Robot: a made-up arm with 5 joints.
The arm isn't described. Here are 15 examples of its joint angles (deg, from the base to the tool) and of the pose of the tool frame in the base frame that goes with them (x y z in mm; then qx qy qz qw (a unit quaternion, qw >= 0)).
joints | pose
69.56 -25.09 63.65 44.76 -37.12 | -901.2 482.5 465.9 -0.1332 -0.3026 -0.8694 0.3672
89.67 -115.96 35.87 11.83 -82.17 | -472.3 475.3 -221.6 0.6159 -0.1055 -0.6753 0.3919
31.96 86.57 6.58 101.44 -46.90 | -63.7 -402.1 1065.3 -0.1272 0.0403 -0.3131 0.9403
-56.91 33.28 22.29 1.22 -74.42 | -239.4 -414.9 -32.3 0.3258 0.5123 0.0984 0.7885
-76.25 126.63 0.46 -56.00 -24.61 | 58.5 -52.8 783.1 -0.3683 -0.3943 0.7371 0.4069
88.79 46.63 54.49 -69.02 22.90 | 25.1 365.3 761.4 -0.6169 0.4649 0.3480 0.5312
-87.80 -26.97 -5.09 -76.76 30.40 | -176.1 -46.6 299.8 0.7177 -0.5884 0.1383 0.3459
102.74 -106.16 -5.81 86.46 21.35 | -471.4 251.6 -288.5 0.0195 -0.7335 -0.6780 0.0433
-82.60 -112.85 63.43 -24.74 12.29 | -610.3 -225.0 913.4 0.5460 0.7033 -0.4506 0.0639
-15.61 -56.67 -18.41 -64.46 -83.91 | -226.8 -21.0 311.8 0.2019 0.4377 0.1575 0.8619
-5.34 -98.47 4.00 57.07 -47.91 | -572.1 781.6 674.4 -0.6042 -0.2028 0.7697 0.0381
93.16 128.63 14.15 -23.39 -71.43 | 379.0 433.0 220.1 0.8410 -0.4344 -0.2197 0.2360
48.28 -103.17 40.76 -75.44 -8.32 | -443.5 205.0 376.6 0.1625 -0.0506 -0.4034 0.8991
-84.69 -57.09 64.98 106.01 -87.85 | -382.7 -139.0 1151.6 -0.0221 -0.5103 0.6171 0.5986
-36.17 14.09 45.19 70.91 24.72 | -891.2 -217.6 547.5 0.0000 -0.0933 -0.7110 0.6970
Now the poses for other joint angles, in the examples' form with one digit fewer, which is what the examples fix.
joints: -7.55 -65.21 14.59 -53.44 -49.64
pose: -493 24 340 0.416 0.383 -0.130 0.814
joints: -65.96 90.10 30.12 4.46 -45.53
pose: 225 -578 304 0.167 0.008 0.228 0.959
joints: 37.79 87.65 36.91 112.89 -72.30
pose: -336 -340 995 0.057 -0.064 -0.508 0.857
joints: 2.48 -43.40 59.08 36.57 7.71
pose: -842 349 868 -0.084 0.110 -0.857 0.496
